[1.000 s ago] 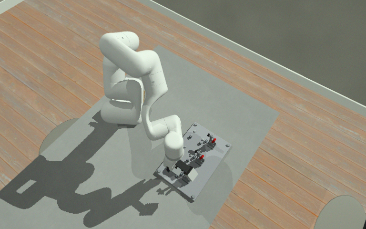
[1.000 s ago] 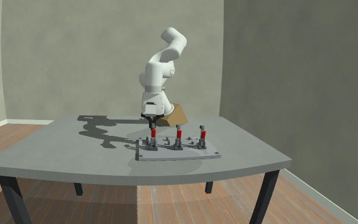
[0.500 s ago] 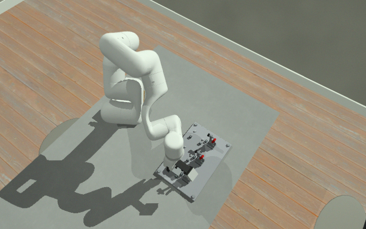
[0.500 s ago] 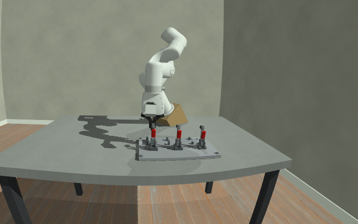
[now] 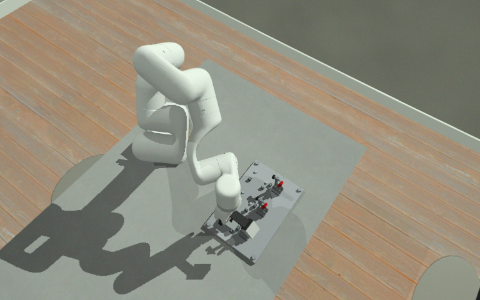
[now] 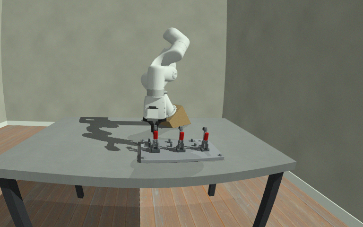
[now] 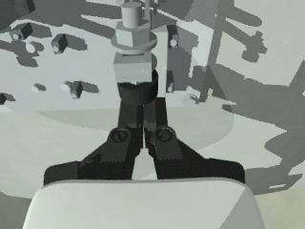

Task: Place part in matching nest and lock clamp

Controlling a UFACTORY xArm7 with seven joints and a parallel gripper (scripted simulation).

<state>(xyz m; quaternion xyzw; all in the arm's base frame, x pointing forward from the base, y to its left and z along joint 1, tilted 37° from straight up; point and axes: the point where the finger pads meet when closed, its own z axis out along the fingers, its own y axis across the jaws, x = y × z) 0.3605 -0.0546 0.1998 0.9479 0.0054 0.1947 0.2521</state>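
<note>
Now: the part 60 mm below my hand. The rest, counted from my hand: fixture plate 50 mm ahead, 110 mm to the left, 80 mm below.
</note>
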